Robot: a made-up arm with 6 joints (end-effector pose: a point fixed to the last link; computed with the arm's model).
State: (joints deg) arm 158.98 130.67 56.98 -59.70 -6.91 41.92
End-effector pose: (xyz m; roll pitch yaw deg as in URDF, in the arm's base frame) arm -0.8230 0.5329 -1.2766 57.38 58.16 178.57
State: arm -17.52 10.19 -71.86 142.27 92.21 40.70
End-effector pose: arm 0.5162 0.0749 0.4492 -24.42 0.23 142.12
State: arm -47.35 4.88 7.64 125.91 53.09 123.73
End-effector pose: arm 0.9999 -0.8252 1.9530 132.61 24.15 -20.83
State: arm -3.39 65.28 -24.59 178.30 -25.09 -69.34
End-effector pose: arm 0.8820 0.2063 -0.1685 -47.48 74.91 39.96
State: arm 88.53 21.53 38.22 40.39 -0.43 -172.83
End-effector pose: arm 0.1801 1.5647 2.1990 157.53 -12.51 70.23
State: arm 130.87 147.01 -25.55 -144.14 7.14 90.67
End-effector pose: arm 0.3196 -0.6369 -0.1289 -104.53 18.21 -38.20
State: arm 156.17 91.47 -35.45 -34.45 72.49 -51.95
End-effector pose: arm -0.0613 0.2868 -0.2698 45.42 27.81 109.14
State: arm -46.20 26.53 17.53 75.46 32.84 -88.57
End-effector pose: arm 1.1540 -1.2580 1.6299 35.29 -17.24 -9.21
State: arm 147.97 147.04 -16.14 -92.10 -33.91 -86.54
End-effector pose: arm 0.6366 -0.3265 -0.3090 10.98 1.91 -55.05
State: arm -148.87 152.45 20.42 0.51 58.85 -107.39
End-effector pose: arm 0.1562 0.4253 -1.1709 90.93 62.86 171.92
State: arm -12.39 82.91 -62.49 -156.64 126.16 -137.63
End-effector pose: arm -0.0552 0.2564 0.1725 138.85 -84.37 -160.35
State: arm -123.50 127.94 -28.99 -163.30 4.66 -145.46
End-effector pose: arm 0.3768 0.2622 -0.3186 143.50 19.77 39.04
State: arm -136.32 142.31 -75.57 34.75 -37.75 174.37
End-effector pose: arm 0.2247 0.5151 0.5403 -73.94 -54.62 123.03
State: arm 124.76 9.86 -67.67 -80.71 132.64 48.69
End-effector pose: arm -0.0740 0.1949 0.3743 -29.08 -48.71 57.06
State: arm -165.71 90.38 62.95 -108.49 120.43 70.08
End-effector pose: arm -1.9767 -0.5547 -0.1408 6.45 -11.96 81.99
